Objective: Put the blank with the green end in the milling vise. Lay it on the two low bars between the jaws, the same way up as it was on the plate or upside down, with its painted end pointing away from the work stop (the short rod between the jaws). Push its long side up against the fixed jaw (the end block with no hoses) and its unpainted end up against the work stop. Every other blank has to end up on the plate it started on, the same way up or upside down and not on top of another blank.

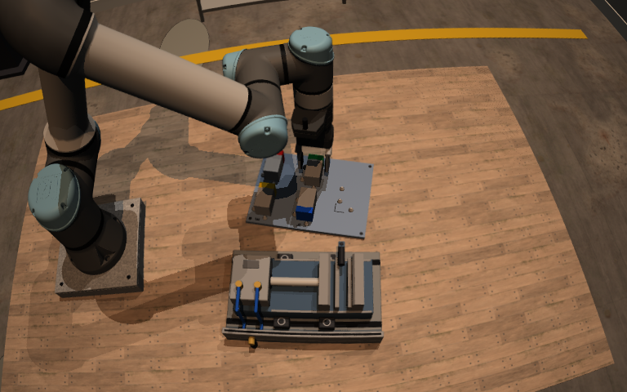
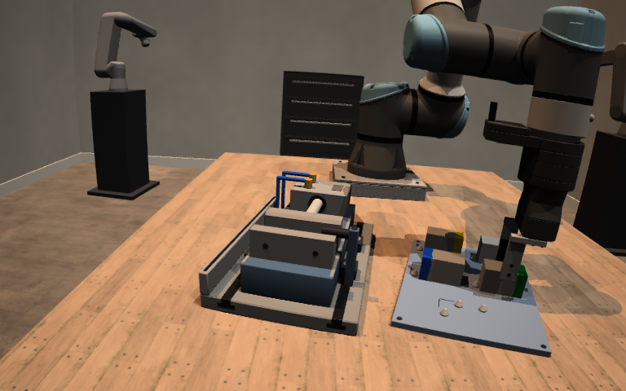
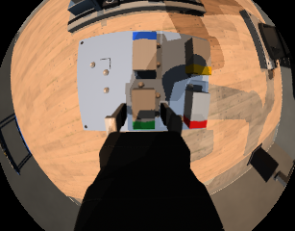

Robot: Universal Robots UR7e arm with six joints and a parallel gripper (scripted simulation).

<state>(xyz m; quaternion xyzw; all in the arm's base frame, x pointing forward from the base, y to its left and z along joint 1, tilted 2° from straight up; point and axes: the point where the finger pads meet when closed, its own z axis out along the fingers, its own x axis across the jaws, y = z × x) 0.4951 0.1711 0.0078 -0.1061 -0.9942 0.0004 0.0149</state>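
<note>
Right now my hand is 30 mm above the green-ended blank. From my hand the other things lie so: red-ended blank 90 mm behind, 30 mm below, 20 mm to the left; grey plate 50 mm below, 40 mm to the right, 10 mm behind; blue-ended blank 90 mm to the right, 30 mm below, 20 mm behind.
</note>
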